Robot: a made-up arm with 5 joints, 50 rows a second.
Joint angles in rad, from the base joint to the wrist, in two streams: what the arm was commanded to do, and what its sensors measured. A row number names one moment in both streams.
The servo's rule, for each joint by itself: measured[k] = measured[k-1] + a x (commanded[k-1-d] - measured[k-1]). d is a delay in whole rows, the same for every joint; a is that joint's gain. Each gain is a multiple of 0.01, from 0.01 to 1. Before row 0 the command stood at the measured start. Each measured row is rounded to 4 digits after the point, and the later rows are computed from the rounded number. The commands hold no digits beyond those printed.
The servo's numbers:
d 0
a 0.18 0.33 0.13 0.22 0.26
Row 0, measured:
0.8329, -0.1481, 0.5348, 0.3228, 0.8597
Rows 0 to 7, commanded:
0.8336, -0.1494, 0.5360, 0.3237, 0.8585
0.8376, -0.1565, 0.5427, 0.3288, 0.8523
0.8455, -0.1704, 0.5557, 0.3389, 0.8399
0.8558, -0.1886, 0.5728, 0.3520, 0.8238
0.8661, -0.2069, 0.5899, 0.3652, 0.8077
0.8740, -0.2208, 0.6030, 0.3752, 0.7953
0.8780, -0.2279, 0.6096, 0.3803, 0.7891
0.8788, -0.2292, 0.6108, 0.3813, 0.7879
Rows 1 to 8, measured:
0.8330, -0.1485, 0.5350, 0.3230, 0.8594
0.8338, -0.1511, 0.5360, 0.3243, 0.8576
0.8359, -0.1575, 0.5386, 0.3275, 0.8530
0.8395, -0.1678, 0.5430, 0.3329, 0.8454
0.8443, -0.1807, 0.5491, 0.3400, 0.8356
0.8496, -0.1939, 0.5561, 0.3477, 0.8251
0.8547, -0.2051, 0.5631, 0.3549, 0.8157
0.8590, -0.2131, 0.5693, 0.3607, 0.8085

